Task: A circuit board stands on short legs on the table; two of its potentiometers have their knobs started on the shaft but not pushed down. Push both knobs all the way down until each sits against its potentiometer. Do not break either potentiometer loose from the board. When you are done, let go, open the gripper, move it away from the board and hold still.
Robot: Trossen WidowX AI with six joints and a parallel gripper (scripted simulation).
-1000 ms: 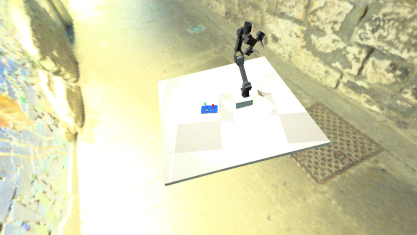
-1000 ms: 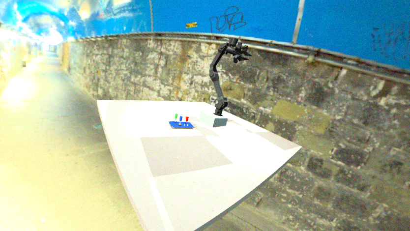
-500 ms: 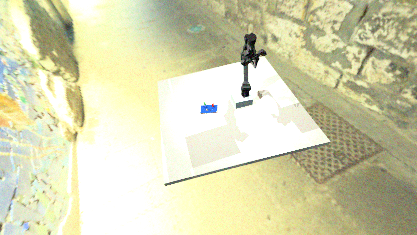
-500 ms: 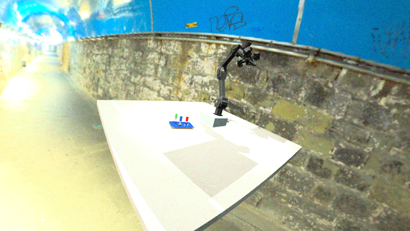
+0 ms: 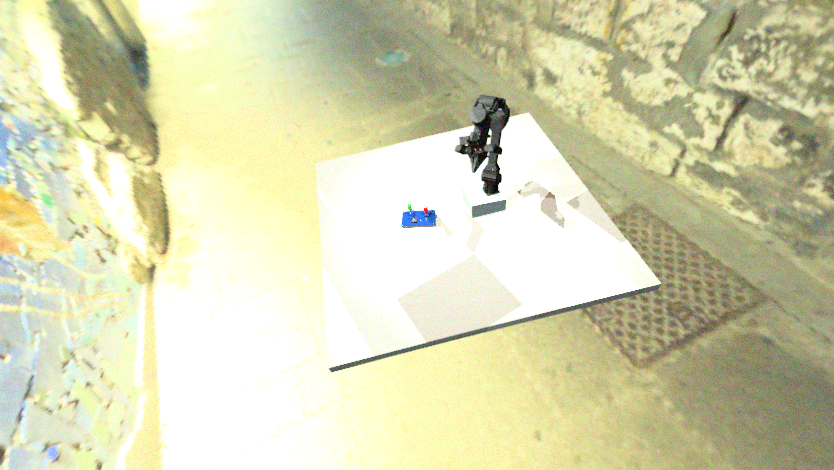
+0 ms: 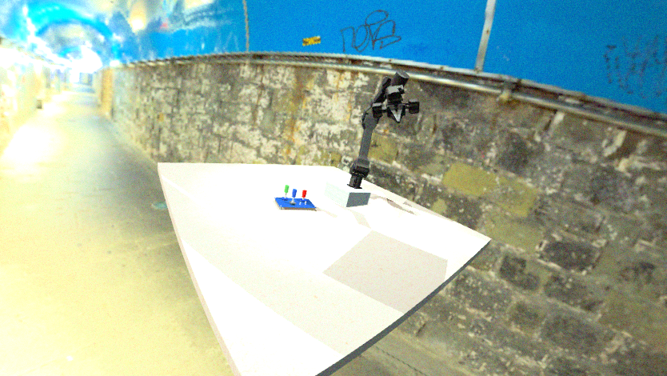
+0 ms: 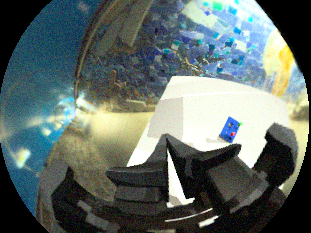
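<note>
Right now my gripper tip is 380 mm above the red knob, 280 mm to the left of it and 130 mm short of it. The rest, counted from my gripper tip: blue knob 370 mm below, 270 mm to the right, 200 mm ahead.
</note>
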